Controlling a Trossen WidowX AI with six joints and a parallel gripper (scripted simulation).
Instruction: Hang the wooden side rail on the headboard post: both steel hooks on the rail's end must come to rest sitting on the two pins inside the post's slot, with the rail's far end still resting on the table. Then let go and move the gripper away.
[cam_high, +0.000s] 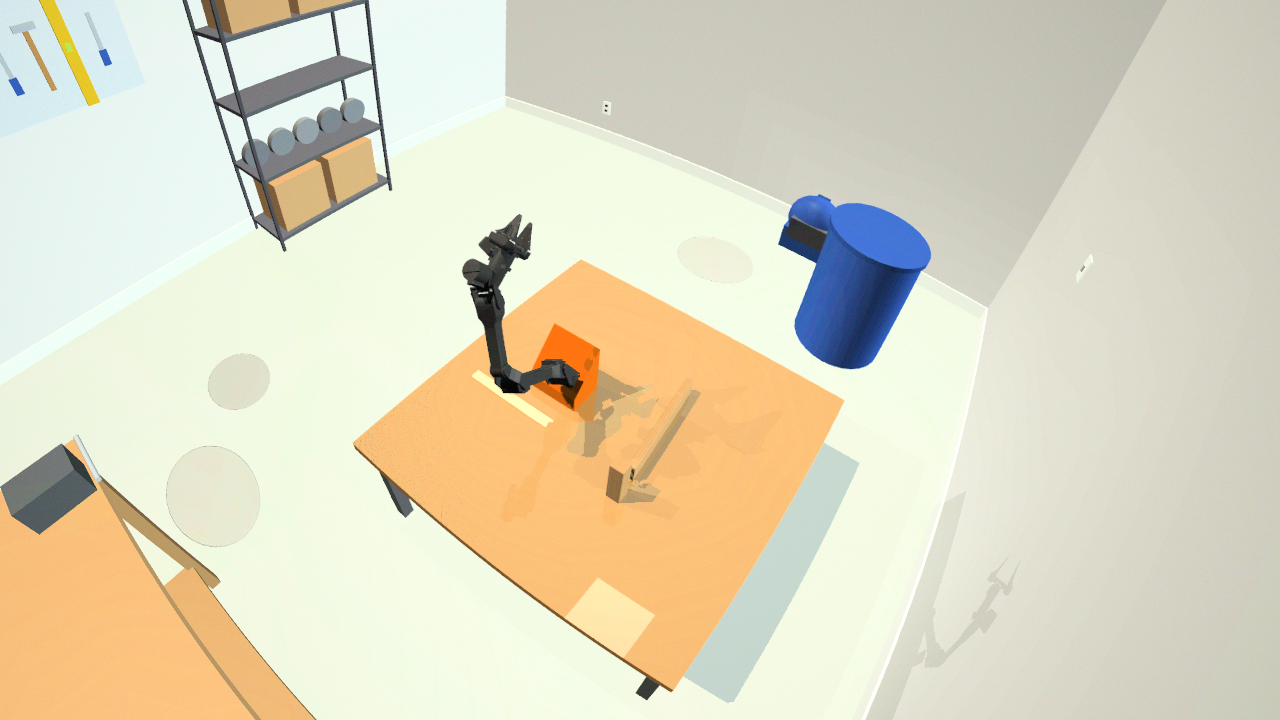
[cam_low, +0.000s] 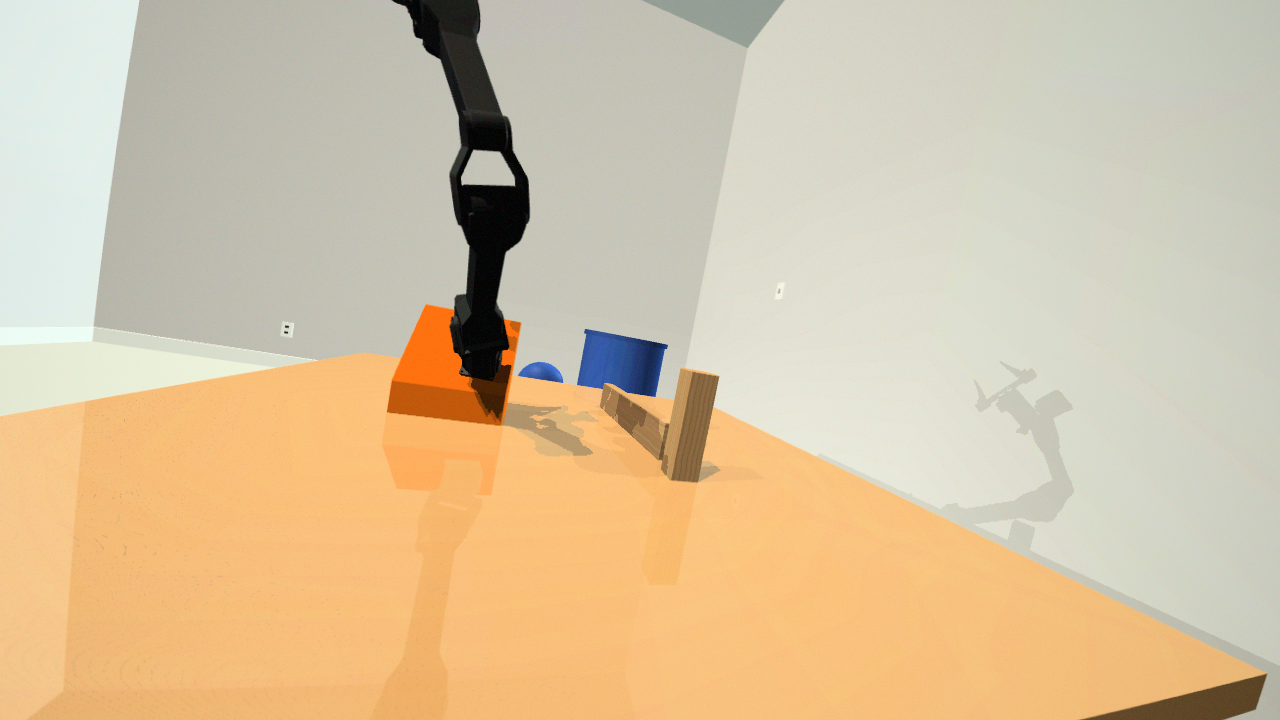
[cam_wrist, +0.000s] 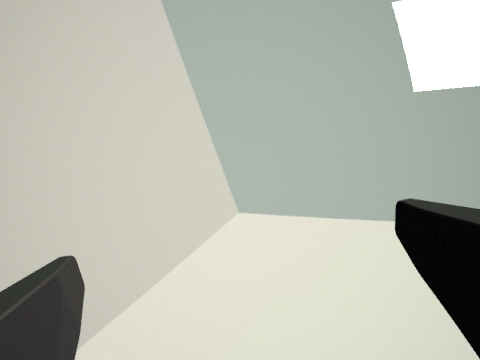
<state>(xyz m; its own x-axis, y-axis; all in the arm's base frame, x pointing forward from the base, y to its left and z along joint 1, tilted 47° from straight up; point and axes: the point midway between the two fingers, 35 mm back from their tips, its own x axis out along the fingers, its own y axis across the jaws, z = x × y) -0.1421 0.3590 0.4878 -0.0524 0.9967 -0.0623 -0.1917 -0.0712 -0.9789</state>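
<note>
The headboard post lies 480 mm ahead of my gripper tip, 120 mm to the right of it and 640 mm below it.
</note>
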